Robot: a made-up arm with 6 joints. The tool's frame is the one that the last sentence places.
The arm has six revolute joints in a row. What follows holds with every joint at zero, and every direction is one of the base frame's. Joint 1 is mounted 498.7 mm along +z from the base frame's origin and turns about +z. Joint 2 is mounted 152.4 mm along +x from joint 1 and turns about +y. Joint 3 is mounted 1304.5 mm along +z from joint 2 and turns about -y. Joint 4 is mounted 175.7 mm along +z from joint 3 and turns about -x. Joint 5 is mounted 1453.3 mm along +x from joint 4 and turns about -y. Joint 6 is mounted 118.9 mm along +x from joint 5 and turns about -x. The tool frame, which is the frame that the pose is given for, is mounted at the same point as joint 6; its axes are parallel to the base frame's.
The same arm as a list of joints. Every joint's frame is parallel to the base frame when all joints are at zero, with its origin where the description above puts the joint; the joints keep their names.
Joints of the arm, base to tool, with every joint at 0 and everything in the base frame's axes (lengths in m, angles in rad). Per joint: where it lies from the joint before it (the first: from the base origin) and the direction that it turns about. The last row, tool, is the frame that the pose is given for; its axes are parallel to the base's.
joint 1: offset 0 0 0.4987 axis +z
joint 2: offset 0.1524 0 0 axis +y
joint 3: offset 0 0 1.3045 axis -y
joint 4: offset 0 0 0.1757 axis -x
joint 5: offset 1.4533 0 0 axis -y
joint 6: offset 0.1189 0 0 axis -x
tool: offset 0 0 0

